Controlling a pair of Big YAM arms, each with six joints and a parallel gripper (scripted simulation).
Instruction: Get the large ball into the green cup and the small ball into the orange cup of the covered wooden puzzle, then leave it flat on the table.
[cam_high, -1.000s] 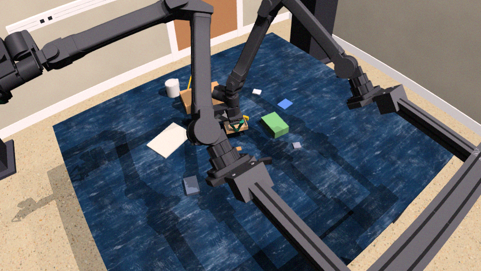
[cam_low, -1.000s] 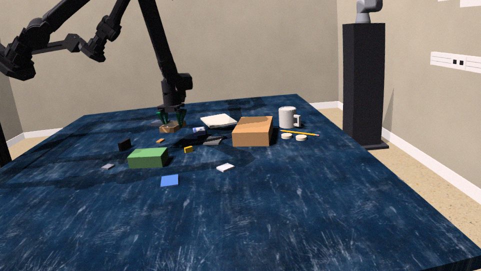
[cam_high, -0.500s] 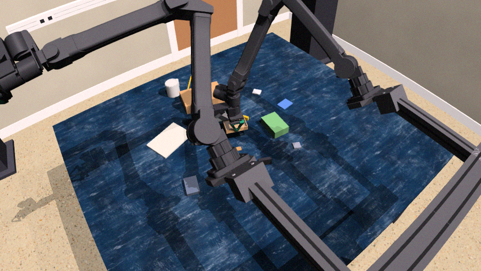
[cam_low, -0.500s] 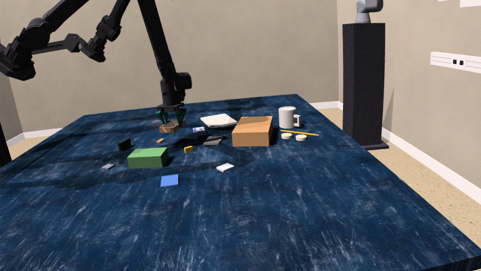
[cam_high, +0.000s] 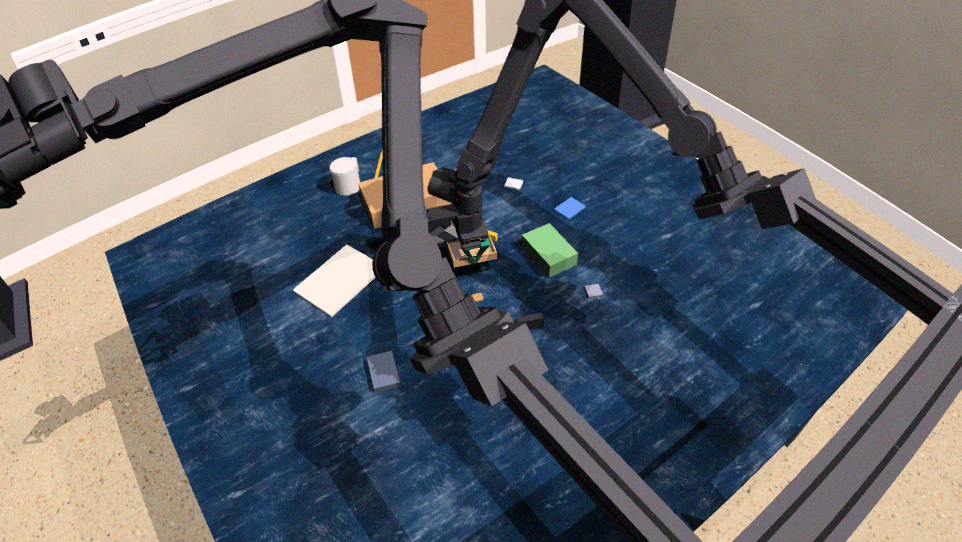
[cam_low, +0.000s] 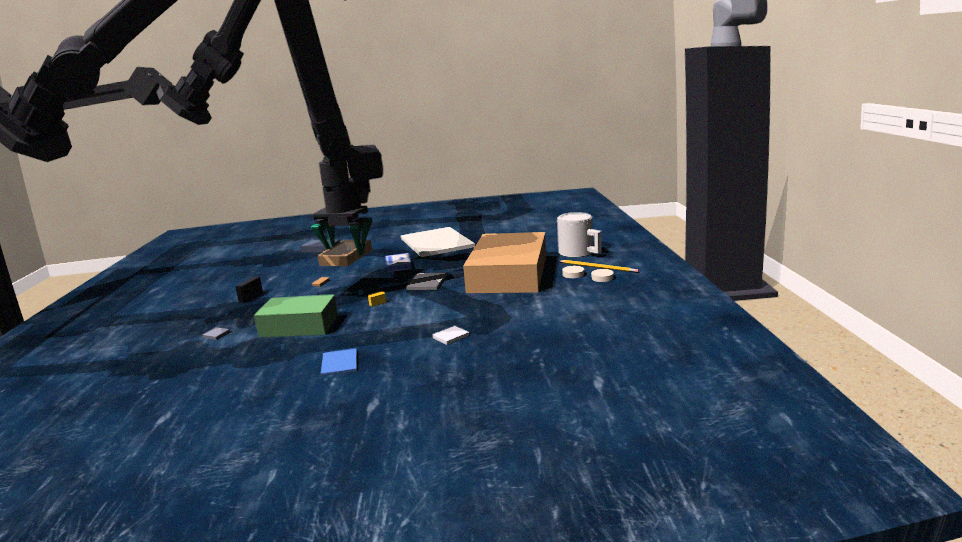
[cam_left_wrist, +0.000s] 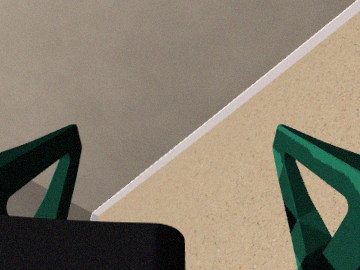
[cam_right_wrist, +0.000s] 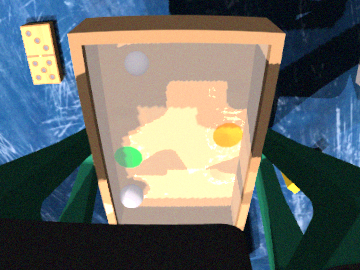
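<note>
The covered wooden puzzle lies 1 cm below my right hand. Also, from my right hand: yellow block 8 cm ahead, 11 cm to the right, 7 cm below; black block 23 cm behind, 2 cm to the right, 6 cm below; green block 6 cm behind, 20 cm to the right, 6 cm below.
</note>
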